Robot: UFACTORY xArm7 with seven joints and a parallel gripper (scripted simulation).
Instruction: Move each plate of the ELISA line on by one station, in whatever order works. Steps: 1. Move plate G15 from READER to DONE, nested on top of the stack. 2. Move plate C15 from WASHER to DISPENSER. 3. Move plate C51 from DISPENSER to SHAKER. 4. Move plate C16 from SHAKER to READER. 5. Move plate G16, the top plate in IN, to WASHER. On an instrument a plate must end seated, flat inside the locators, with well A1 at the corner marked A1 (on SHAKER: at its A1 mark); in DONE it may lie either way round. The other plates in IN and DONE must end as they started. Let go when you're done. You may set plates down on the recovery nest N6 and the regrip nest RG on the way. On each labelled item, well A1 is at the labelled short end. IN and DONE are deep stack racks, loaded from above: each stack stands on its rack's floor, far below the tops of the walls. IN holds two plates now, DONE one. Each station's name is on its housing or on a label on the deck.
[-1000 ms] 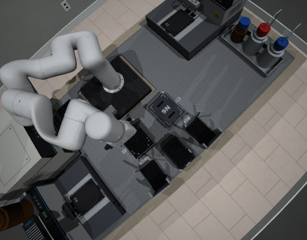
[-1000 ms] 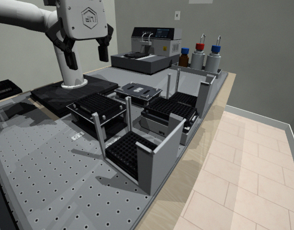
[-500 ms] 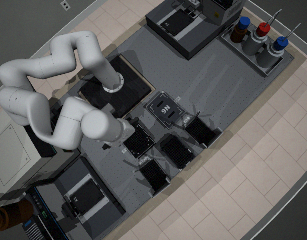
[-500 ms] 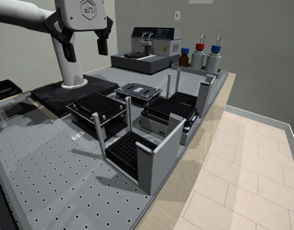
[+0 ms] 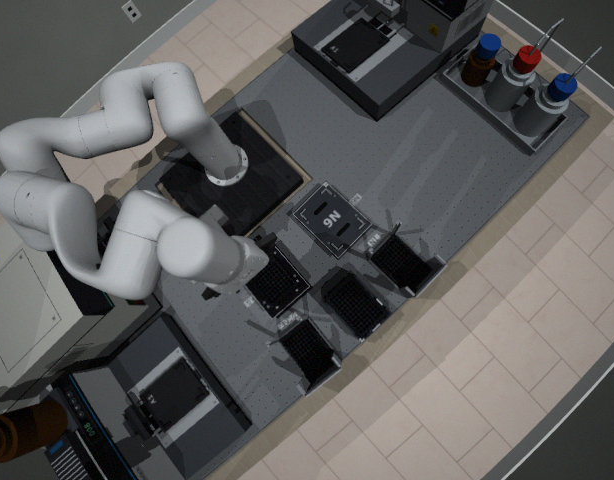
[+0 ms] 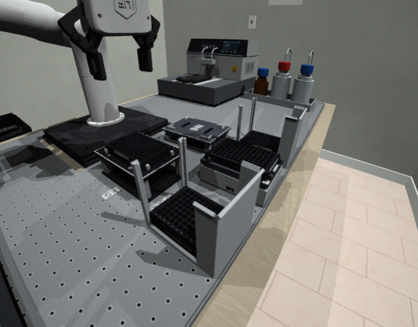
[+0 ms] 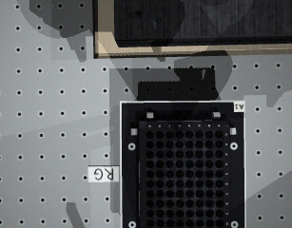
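My hand is 17 cm above the RG nest. From my hand the other things lie so: RG deck label 8 cm to the right, 22 cm below; then N6 nest 1 cm behind, 21 cm to the left, 19 cm below.
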